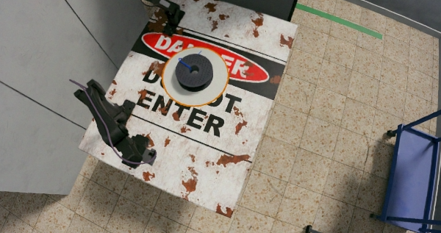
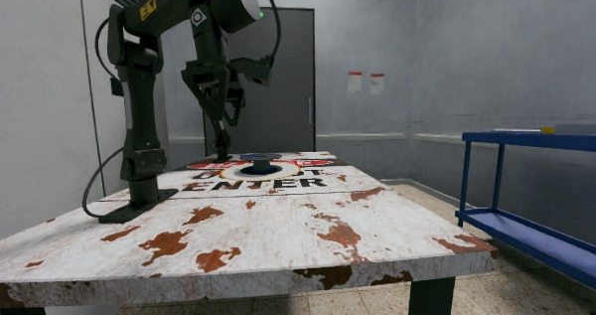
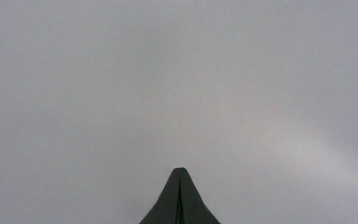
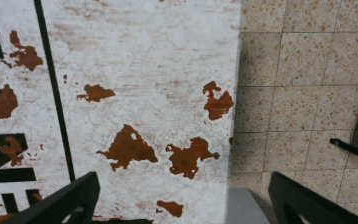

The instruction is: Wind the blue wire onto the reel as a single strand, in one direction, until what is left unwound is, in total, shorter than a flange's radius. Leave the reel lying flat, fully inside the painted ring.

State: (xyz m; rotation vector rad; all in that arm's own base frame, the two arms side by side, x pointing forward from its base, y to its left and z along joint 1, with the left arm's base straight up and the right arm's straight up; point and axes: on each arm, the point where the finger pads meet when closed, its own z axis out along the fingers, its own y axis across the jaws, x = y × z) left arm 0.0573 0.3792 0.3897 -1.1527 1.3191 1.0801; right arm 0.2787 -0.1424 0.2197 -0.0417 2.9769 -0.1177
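Observation:
Now: the dark grey reel 520 mm to the left of my right hand and 190 mm below it. Also, from my right hand: white painted ring: 520 mm to the left, 220 mm below; orange-edged painted ring: 520 mm to the left, 220 mm below.

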